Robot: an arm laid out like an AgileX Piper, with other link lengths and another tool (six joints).
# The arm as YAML. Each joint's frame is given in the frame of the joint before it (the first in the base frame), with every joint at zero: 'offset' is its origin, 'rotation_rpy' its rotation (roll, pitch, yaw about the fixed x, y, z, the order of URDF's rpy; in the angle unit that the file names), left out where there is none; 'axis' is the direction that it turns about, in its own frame. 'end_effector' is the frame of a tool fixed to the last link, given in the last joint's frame.
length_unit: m
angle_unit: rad
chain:
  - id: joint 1
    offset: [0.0, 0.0, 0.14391]
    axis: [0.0, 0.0, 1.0]
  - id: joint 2
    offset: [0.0, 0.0, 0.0]
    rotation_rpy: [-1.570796, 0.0, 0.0]
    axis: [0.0, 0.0, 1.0]
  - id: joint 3
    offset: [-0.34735, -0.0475, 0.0]
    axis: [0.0, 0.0, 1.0]
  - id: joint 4
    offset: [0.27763, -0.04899, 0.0]
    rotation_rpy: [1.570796, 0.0, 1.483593]
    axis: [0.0, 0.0, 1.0]
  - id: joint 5
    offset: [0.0, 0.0, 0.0]
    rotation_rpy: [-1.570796, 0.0, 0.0]
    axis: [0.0, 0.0, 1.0]
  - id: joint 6
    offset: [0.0, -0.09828, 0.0]
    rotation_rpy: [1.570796, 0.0, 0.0]
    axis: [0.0, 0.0, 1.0]
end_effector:
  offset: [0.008, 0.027, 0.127]
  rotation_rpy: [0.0, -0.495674, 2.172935]
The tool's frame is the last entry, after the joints.
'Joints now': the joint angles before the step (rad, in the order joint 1, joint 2, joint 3, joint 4, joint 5, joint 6). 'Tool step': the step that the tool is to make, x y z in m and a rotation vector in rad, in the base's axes. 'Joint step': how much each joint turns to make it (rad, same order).
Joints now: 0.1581, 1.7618, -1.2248, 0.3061, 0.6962, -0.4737
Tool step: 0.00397, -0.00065, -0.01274, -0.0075, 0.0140, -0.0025
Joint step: 0.0000, 0.0295, 0.0000, -0.0035, -0.0152, 0.0000
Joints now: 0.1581, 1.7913, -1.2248, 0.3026, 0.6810, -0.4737
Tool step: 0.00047, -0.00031, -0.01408, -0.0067, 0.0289, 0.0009
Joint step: -0.0001, 0.0303, 0.0001, -0.0021, -0.0008, -0.0002
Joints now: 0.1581, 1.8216, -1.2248, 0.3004, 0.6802, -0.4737
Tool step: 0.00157, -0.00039, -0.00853, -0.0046, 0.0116, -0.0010
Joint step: 0.0000, 0.0191, 0.0000, -0.0019, -0.0073, 0.0001
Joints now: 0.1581, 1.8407, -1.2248, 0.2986, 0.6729, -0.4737
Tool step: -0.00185, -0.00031, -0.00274, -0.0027, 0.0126, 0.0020
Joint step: 0.0000, 0.0046, 0.0001, -0.0029, 0.0083, 0.0017
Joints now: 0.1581, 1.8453, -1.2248, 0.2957, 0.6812, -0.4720
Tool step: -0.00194, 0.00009, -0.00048, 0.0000, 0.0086, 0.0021
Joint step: -0.0001, 0.0000, 0.0000, 0.0000, 0.0088, 0.0000
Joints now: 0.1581, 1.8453, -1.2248, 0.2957, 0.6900, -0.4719
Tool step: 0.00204, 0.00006, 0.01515, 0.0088, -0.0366, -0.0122
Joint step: -0.0001, -0.0316, 0.0000, 0.0000, -0.0083, 0.0110
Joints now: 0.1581, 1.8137, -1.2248, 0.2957, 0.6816, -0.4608
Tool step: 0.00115, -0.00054, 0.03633, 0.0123, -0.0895, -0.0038
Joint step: 0.0000, -0.0765, 0.0001, -0.0001, -0.0146, 0.0000
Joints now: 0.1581, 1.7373, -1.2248, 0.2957, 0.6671, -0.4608
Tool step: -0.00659, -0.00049, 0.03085, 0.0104, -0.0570, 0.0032
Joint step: 0.0000, -0.0695, 0.0000, -0.0001, 0.0120, 0.0000
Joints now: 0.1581, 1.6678, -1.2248, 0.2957, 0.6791, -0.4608
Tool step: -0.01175, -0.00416, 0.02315, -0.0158, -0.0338, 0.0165
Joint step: 0.0000, -0.0617, 0.0000, -0.0251, 0.0321, 0.0000
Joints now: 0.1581, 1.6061, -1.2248, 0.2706, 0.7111, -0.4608
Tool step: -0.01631, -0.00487, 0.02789, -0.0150, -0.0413, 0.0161
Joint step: -0.0001, -0.0770, 0.0000, -0.0246, 0.0398, -0.0001
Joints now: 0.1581, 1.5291, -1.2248, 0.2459, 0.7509, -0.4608
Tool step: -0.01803, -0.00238, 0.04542, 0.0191, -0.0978, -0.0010
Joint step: 0.0000, -0.1101, -0.0018, 0.0000, 0.0118, 0.0049
